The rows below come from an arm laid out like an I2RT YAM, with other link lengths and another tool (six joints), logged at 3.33 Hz.
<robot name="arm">
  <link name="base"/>
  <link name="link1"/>
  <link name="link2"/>
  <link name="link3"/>
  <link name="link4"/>
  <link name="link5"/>
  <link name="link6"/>
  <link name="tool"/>
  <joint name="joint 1" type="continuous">
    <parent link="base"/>
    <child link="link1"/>
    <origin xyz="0 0 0.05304"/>
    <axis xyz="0 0 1"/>
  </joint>
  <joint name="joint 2" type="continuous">
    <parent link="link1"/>
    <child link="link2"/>
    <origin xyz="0.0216 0.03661 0.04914" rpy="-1.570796 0 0"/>
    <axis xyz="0 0 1"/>
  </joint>
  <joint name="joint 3" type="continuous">
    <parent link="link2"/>
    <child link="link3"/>
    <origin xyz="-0.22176 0 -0.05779" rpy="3.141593 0 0"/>
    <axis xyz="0 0 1"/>
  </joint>
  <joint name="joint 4" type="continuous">
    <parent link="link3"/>
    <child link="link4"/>
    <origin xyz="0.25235 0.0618 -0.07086"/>
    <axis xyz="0 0 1"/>
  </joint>
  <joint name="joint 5" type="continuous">
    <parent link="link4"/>
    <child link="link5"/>
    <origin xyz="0.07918 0.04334 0.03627" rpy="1.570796 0 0"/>
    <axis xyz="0 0 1"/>
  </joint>
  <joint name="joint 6" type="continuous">
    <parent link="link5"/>
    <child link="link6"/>
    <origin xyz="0.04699 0 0.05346" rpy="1.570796 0 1.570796"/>
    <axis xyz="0 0 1"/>
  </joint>
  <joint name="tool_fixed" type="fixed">
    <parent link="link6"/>
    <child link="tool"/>
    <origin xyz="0.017 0 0.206" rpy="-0.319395 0 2.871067"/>
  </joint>
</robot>
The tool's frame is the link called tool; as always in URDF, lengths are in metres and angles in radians. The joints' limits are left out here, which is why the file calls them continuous.
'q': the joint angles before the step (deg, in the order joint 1, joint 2, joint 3, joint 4, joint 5, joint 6). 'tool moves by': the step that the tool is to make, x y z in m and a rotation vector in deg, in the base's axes. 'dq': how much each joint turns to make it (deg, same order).
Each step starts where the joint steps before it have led.
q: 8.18, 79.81, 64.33, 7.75, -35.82, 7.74
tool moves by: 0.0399, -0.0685, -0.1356, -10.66, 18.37, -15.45
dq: -0.71, 11.23, 5.99, -16.10, 16.46, -3.34
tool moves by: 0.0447, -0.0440, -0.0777, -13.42, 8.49, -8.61
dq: 1.67, 18.63, 16.66, -9.29, 15.29, -4.14
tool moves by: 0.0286, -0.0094, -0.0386, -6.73, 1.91, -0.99
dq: 1.05, 11.62, 9.87, -1.34, 5.73, -3.34
